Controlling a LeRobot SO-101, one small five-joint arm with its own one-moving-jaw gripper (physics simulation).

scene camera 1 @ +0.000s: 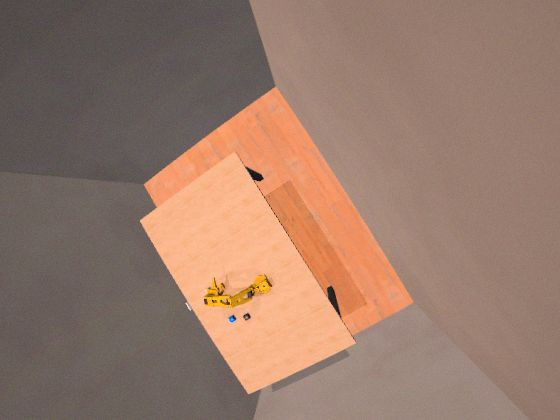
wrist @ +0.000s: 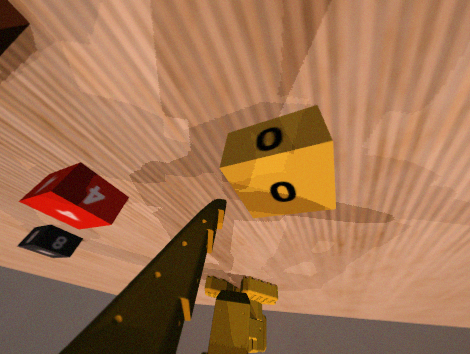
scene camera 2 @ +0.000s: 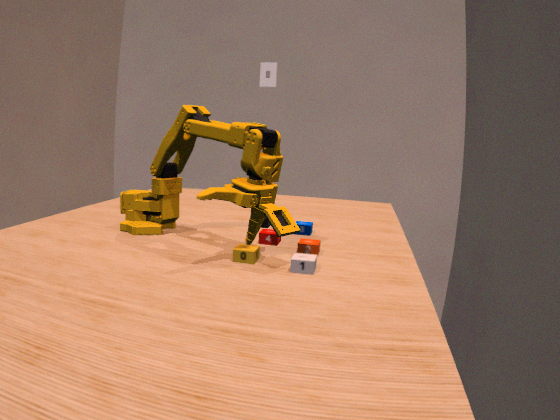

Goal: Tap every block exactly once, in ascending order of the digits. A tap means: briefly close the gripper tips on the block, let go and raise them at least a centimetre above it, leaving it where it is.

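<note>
My gripper (scene camera 2: 225,219) is fully open and empty. In the wrist view one notched jaw (wrist: 160,280) shows; the moving jaw is out of the picture. In scene camera 2 the fixed jaw's tip is close above and behind the yellow block 0 (scene camera 2: 246,254) (wrist: 280,170); contact cannot be made out. The other blocks are white 1 (scene camera 2: 303,264), orange (scene camera 2: 309,246) with a small digit like 2, blue (scene camera 1: 232,318) (scene camera 2: 305,228) with a digit like 3, red 4 (scene camera 2: 269,237) (wrist: 75,197), and black 8 (scene camera 1: 246,316) (wrist: 51,241), mostly hidden behind the gripper in scene camera 2.
The blocks lie on the wooden table (scene camera 1: 215,215) (scene camera 2: 200,340). Red 4 is behind yellow 0 in scene camera 2; white and orange stand close together at right. The arm's base (scene camera 2: 142,228) is at left. A dark reddish block (wrist: 9,25) is cut off at the wrist view's top left.
</note>
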